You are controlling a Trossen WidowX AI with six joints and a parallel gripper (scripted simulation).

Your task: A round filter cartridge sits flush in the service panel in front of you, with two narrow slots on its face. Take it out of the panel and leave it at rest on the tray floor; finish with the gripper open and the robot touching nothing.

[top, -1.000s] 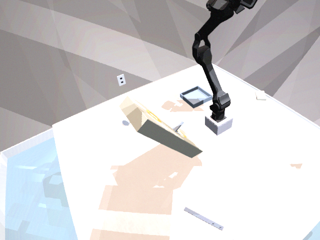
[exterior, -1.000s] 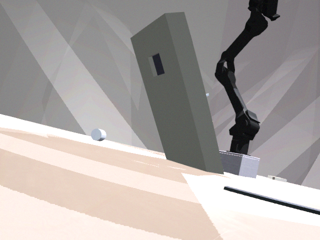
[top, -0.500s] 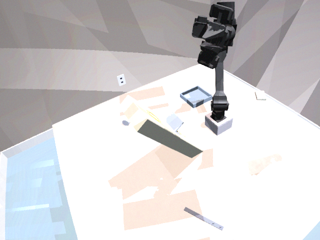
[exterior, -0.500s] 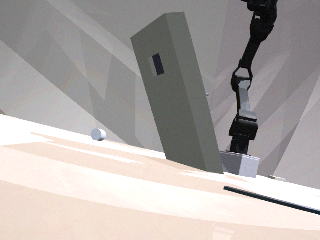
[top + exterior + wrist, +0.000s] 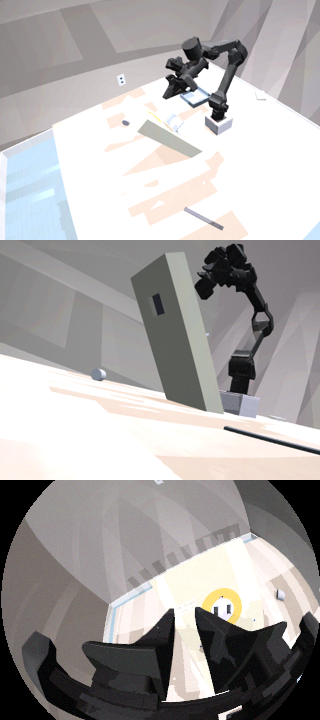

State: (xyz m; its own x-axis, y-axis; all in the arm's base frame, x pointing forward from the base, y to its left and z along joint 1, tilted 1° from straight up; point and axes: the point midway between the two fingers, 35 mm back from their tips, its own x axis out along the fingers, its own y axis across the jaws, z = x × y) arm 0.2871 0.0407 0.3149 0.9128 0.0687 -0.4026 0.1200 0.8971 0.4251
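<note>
Right now my gripper tip is 50 mm short of the round filter cartridge, 50 mm to the left of it and 110 mm above it. The rest, counted from my gripper tip: service panel 40 mm to the right, 180 mm below; then blue tray 390 mm behind, 320 mm to the right, 360 mm below; then grey hatch flap 50 mm behind, 40 mm to the right, 200 mm below.
</note>
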